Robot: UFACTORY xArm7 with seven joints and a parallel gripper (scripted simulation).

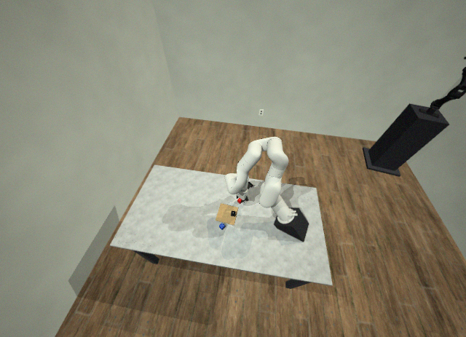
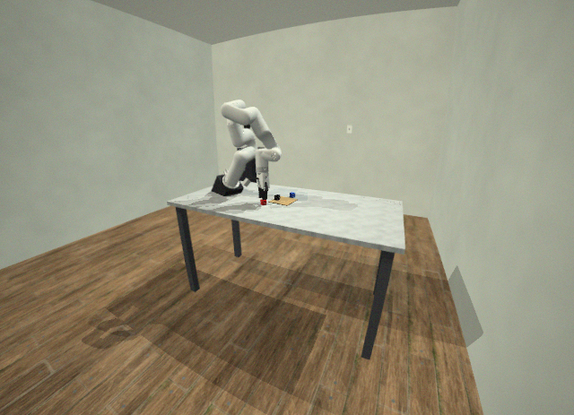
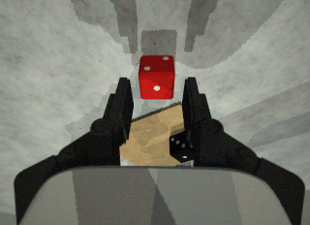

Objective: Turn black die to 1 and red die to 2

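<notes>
Right now the red die is 4 cm below my hand. The rest, counted from my hand: black die 2 cm ahead, 12 cm to the left, 4 cm below; blue die 7 cm ahead, 23 cm to the left, 4 cm below; tan mat 6 cm ahead, 13 cm to the left, 5 cm below.
</notes>
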